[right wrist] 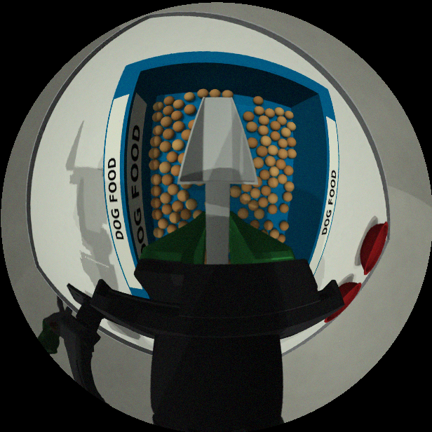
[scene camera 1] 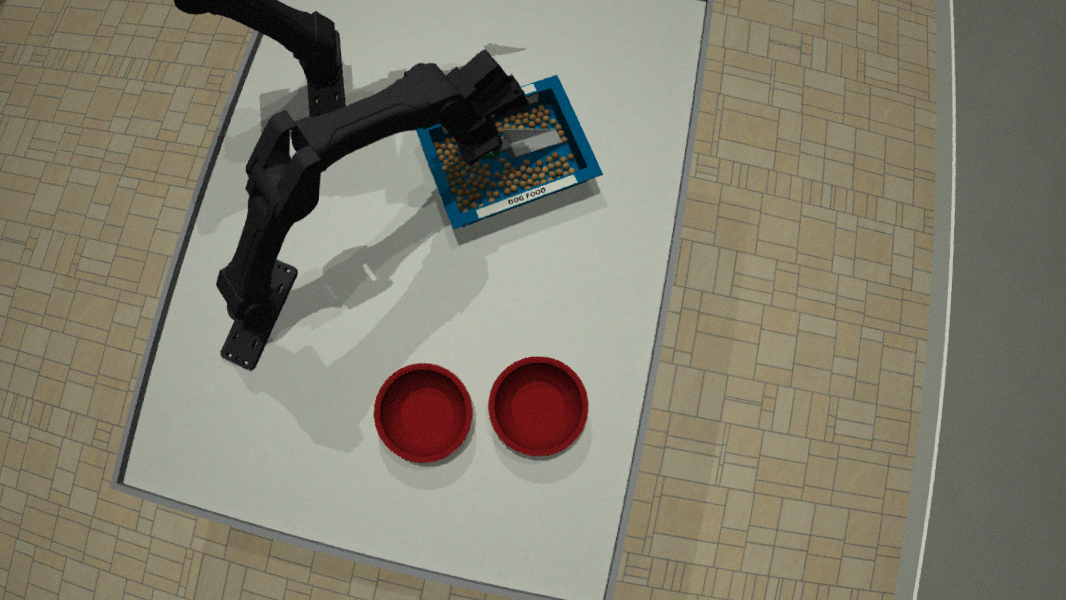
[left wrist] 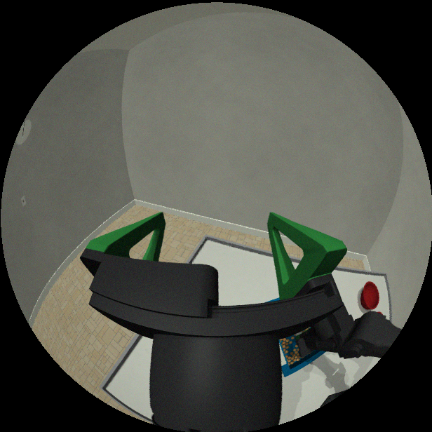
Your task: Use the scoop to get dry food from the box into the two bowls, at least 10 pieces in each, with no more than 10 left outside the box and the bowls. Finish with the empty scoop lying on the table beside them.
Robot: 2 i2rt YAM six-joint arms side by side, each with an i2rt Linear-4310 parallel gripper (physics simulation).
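Frame: origin at the left arm's base, x ahead, y left, z up, level; centimetres.
Seen in the pictures: right gripper, between the fingertips: [scene camera 1: 493, 151]; left arm's base, origin of its link: [scene camera 1: 325, 76]; right arm's base, origin of its link: [scene camera 1: 260, 313].
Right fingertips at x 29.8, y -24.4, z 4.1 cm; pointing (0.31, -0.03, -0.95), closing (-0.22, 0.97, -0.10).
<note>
Pixels of each thing's middle, then the offset from my right fingertips to it. "spot": a spot on its surface instead. Level surfaces: height alone.
- grey scoop, middle of its body: [scene camera 1: 512, 146] dy +0.8, dx +3.6, dz -0.7 cm
- blue dog food box, a spot on its surface: [scene camera 1: 587, 152] spot: dy -4.0, dx +16.0, dz +2.2 cm
- left bowl, middle of its body: [scene camera 1: 425, 413] dy -43.1, dx -18.7, dz -1.5 cm
- right bowl, middle of its body: [scene camera 1: 538, 406] dy -45.2, dx -0.1, dz -1.5 cm
- white table, height of its surface: dz -4.1 cm
The grey scoop [scene camera 1: 535, 140] [right wrist: 218, 145] is inside the blue dog food box [scene camera 1: 587, 152] [left wrist: 295, 368] [right wrist: 225, 58], above brown food pieces; no pieces show on its blade. My right gripper [scene camera 1: 488, 151] [right wrist: 217, 217] is shut on the scoop's handle, over the box. The blade's exact height above the pieces is unclear. Two red bowls stand apart on the table: the left bowl [scene camera 1: 423, 412] and the right bowl [scene camera 1: 537, 406], both empty. My left gripper [left wrist: 216, 217] is open and empty, raised away from the box; its fingers do not show in the scene view.
The white table [scene camera 1: 566, 298] has a grey edge. The box stands toward the far end, with the bowls nearer the opposite end. The right arm [scene camera 1: 372, 115] reaches across the table to the box. The left arm [scene camera 1: 322, 59] rises beside it at the top left.
</note>
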